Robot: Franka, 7 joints.
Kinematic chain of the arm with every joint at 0, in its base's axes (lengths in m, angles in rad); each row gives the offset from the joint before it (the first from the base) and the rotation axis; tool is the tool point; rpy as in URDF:
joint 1: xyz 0 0 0.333 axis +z
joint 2: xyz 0 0 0 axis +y
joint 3: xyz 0 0 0.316 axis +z
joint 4: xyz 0.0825 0 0 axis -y
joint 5: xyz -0.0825 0 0.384 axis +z
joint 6: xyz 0 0 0 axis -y
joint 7: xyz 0.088 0 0 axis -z
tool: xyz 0 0 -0.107 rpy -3.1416 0 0
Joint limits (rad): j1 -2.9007..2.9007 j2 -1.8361..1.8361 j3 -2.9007..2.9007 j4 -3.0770..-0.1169 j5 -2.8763..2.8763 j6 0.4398..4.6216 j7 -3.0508..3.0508
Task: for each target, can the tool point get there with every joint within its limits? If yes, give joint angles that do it. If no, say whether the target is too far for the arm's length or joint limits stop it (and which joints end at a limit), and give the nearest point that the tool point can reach.
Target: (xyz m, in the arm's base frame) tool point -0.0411 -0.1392 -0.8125
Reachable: no: too far | nearest point -0.0593 -0.2008 -0.3556 | short by 0.461 m
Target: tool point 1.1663 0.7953 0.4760
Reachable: no: too far | nearest point 0.7052 0.4809 0.4195 | short by 0.561 m
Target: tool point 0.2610 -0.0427 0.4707
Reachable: yes | joints 1.5763 1.3761 -1.6027 -2.7805 1.7827 4.0835 -0.6186
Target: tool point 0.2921 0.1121 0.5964
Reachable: yes | joints 1.1905 -1.2310 -0.5812 -2.7664 0.3275 2.8375 -0.9146
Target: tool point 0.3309 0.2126 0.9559
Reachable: yes | joints 0.2518 -0.3938 0.2111 -1.4867 -0.1545 2.3788 -0.9495
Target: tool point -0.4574 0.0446 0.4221
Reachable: yes | joints 0.7752 0.2874 2.1863 -2.6489 -0.4298 3.4591 -2.0831
